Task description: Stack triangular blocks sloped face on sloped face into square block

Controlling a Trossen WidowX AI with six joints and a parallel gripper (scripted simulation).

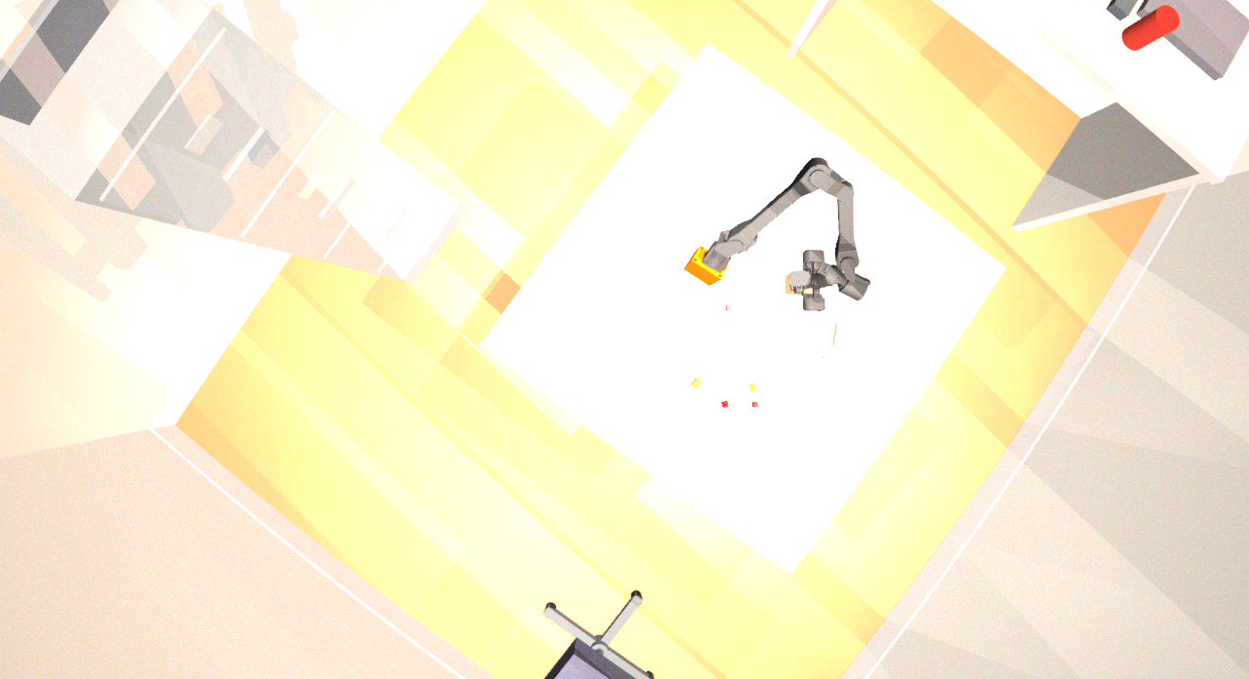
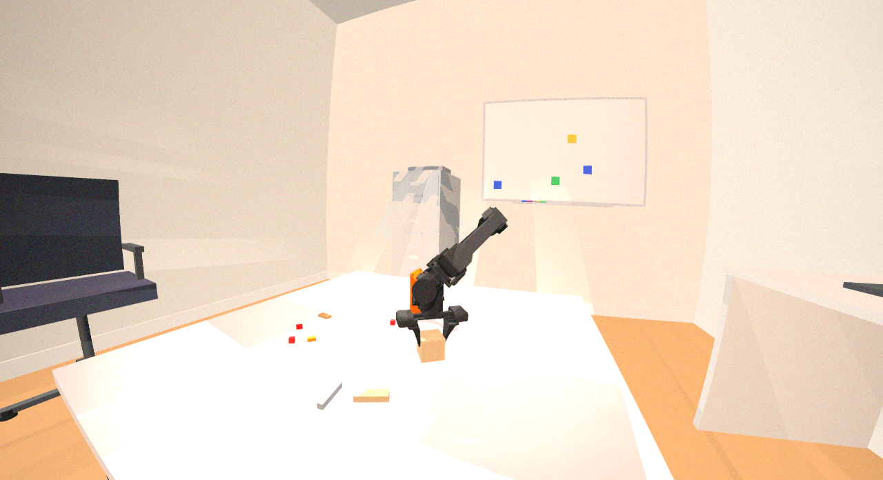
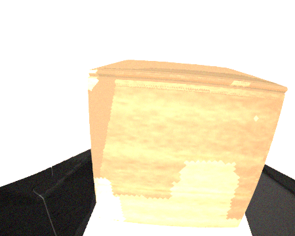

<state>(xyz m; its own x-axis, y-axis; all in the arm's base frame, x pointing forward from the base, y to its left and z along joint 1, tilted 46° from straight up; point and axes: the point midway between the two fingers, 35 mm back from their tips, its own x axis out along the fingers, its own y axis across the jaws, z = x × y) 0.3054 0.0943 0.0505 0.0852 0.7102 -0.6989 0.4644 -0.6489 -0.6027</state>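
Right now the triangular block is 10 mm ahead of my gripper tip and 10 mm above it. The rest, counted from my gripper tip: thin grey bar (230 mm ahead, 170 mm to the right, 30 mm below); then flat tan slab (200 mm ahead, 90 mm to the right, 30 mm below).
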